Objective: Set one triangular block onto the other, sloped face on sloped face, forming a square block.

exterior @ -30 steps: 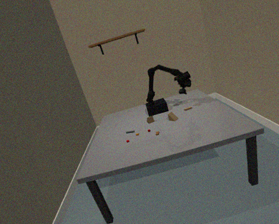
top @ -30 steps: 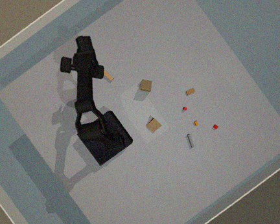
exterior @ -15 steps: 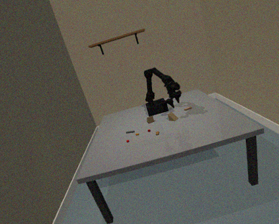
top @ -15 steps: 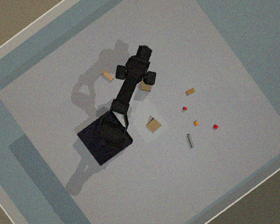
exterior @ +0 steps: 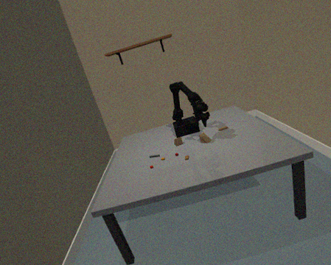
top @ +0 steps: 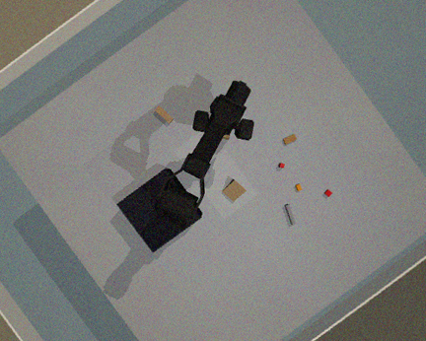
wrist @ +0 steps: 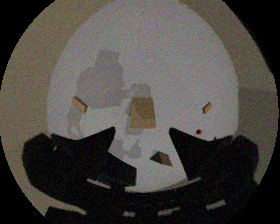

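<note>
Now: the tan triangular block 80 mm below my gripper tip. From my gripper tip the other things lie so: grey bar (400 mm to the right, 110 mm ahead, 90 mm below); orange cube (320 mm to the right, 180 mm ahead, 100 mm below).
</note>
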